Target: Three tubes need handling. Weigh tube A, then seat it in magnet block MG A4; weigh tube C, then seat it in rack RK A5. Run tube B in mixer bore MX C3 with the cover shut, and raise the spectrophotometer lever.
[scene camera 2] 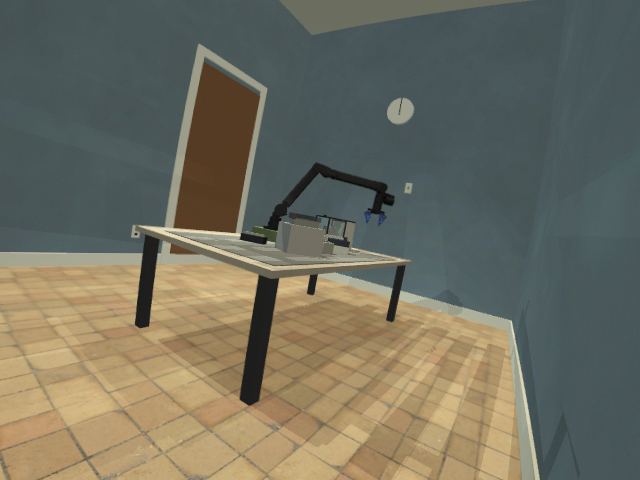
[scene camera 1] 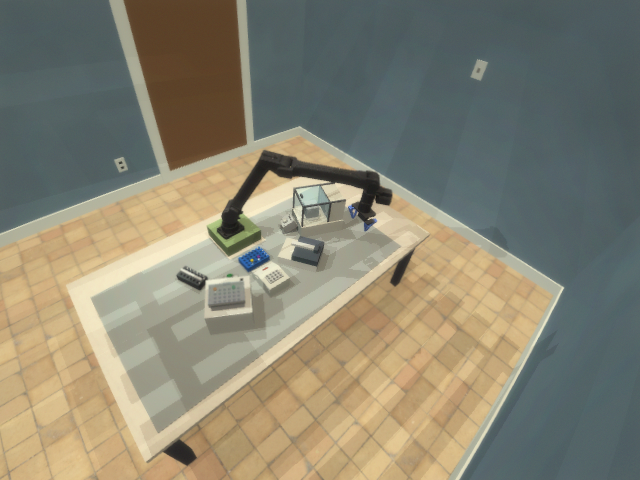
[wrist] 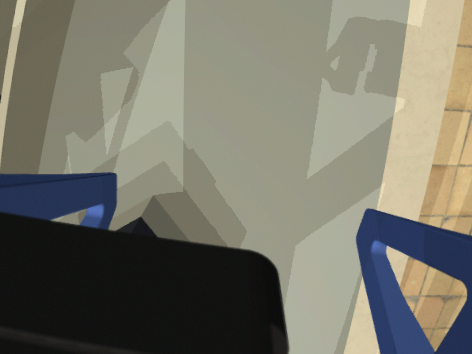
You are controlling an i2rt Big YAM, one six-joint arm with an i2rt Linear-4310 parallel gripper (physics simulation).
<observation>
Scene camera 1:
glass-box balance
spectrophotometer
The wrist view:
my gripper
glass-box balance
spectrophotometer
</observation>
